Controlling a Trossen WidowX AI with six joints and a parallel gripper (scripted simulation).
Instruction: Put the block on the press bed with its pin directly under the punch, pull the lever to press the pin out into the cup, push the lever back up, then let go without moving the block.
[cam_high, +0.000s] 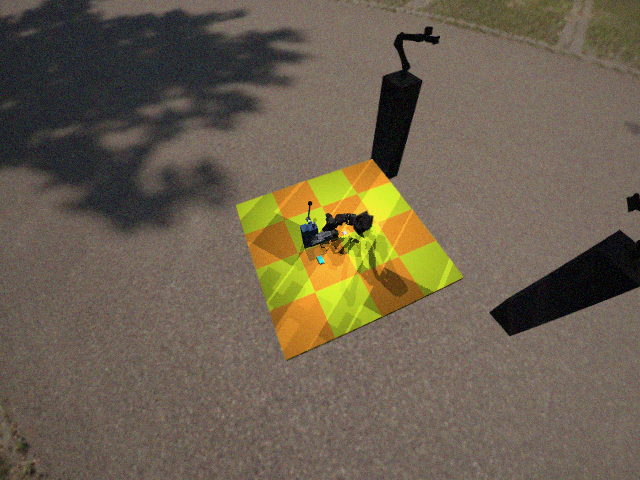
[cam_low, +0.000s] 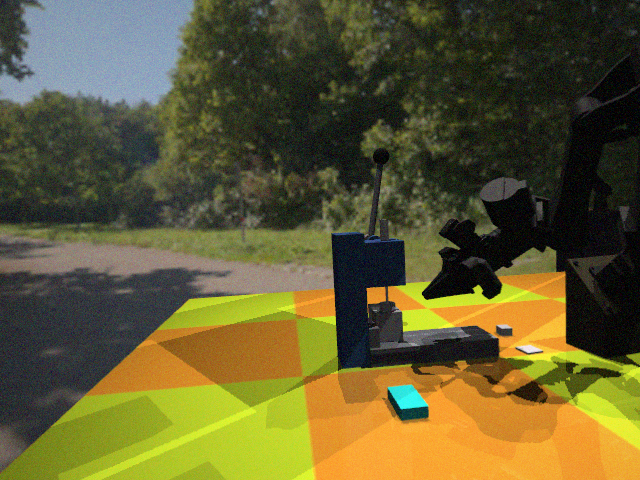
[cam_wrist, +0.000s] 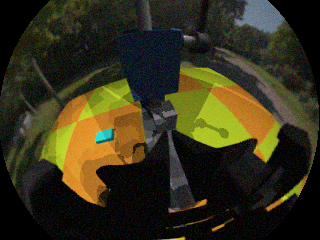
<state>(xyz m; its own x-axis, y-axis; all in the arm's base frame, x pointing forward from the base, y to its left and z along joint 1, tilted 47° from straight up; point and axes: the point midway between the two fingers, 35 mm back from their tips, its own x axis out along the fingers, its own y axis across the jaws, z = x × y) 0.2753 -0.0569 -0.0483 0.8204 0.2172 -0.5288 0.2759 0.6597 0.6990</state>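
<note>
Now: the lever 50 mm ahead of my gripper tip, 70 mm to the right of it and 170 mm above it. The rest, counted from my gripper tip: thin punch: 60 mm ahead, 50 mm above; then small grey cube: 180 mm behind, 40 mm to the right, 90 mm below; then flat grey plate: 170 mm behind, 50 mm to the left, 100 mm below.
</note>
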